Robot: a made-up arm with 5 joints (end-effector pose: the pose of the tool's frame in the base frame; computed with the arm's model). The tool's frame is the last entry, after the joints.
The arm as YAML. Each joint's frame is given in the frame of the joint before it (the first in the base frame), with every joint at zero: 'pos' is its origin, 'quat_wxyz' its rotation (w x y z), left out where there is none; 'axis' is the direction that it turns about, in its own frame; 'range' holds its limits. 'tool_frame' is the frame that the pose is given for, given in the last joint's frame.
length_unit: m
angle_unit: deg
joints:
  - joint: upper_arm
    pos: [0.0, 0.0, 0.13]
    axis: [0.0, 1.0, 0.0]
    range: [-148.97, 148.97]
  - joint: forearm
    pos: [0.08, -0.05, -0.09]
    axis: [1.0, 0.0, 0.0]
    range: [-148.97, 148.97]
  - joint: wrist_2
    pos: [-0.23, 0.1, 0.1]
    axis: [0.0, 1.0, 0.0]
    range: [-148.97, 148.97]
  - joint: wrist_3
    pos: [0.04, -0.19, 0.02]
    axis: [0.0, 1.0, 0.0]
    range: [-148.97, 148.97]
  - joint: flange
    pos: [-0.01, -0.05, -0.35]
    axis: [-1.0, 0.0, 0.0]
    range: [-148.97, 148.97]
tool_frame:
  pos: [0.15, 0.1, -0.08]
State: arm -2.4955 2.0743 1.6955 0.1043 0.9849
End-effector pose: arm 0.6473 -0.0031 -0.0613 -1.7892 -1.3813 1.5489
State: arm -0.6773 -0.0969 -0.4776 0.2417 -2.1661
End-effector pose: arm 0.1282 -0.1838 0.0733 1.8933 -0.5306 0.9446
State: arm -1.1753 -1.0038 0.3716 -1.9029 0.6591
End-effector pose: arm 0.0300 0.0810 0.5230 -1.5741 -2.5888 -0.6072
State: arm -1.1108 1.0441 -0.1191 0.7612 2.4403
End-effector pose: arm 0.3032 0.0247 -0.2570 -1.5885 -0.9990 -0.1337
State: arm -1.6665 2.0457 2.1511 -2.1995 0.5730
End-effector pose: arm -0.0091 0.3587 0.1366 1.1370 -1.3398 1.1670
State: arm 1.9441 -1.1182 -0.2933 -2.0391 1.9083
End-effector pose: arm 0.3041 0.3093 -0.0839 -1.1384 -1.0182 0.2775
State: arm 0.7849 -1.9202 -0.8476 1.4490 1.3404
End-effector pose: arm -0.0594 -0.2838 0.4760 2.6079 -0.6868 -0.8178
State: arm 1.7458 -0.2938 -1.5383 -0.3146 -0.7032
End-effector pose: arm 0.2432 0.0461 -0.0399 0.7642 -0.0013 0.3130
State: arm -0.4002 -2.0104 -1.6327 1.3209 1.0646
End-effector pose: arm 0.0316 -0.2271 0.3298 -3.0747 -0.4448 -0.3976
